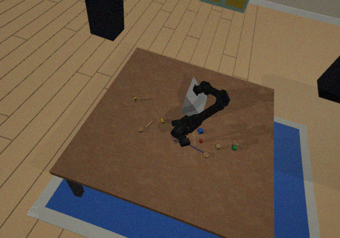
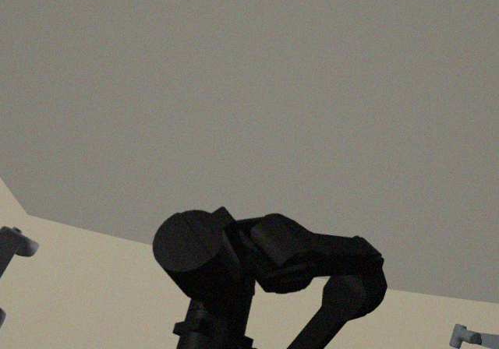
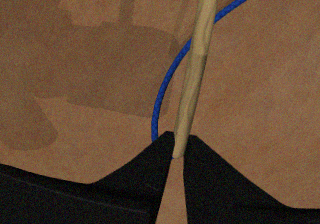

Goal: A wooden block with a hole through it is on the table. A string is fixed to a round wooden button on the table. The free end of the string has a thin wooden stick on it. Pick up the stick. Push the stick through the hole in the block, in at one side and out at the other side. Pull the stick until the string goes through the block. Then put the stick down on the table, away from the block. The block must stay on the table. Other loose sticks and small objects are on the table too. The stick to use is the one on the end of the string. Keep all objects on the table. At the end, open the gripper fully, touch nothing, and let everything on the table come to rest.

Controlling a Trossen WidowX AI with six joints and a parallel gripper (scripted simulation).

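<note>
My gripper tip is now 16 cm past the blue cube, 12 cm to the right of it and 5 cm above it. Also, from my gripper tip: red peg (15 cm to the left, 8 cm behind, 5 cm below); then round wooden button (20 cm to the left, 5 cm below); then thin wooden stick (1 cm to the left, 1 cm behind).
</note>
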